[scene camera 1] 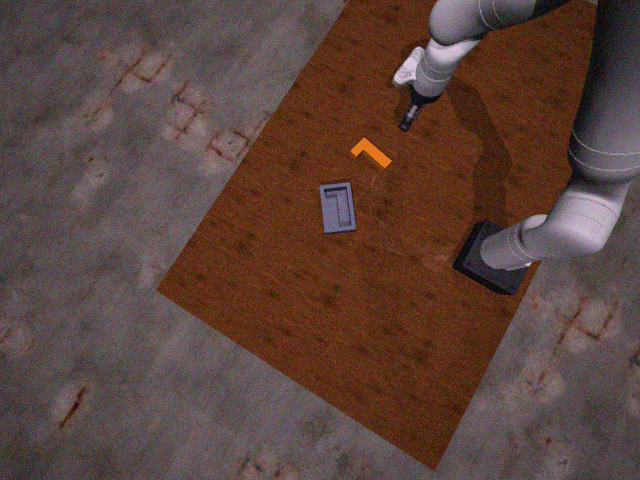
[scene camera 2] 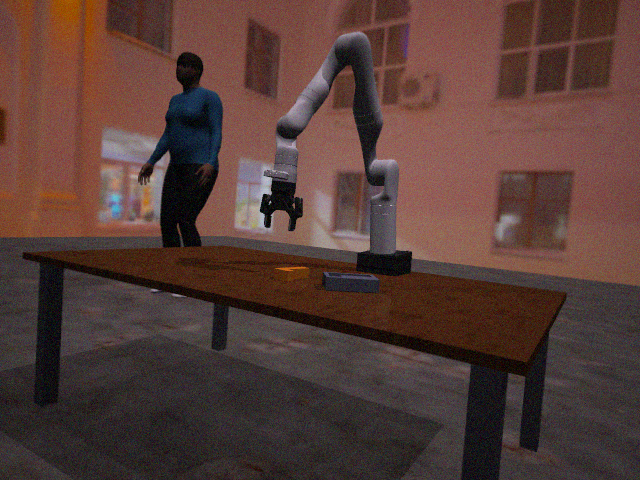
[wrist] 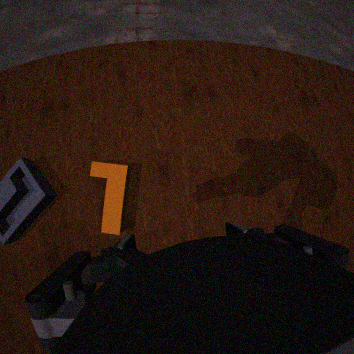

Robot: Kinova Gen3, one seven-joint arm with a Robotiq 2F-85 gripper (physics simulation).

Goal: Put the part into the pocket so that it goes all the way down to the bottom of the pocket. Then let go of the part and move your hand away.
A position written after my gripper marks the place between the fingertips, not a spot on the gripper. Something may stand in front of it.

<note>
My gripper (scene camera 2: 278, 229) is open, holding nothing. Also in view: an orange L-shaped part (wrist: 117, 175).
My gripper also shows in the wrist view (wrist: 181, 239).
</note>
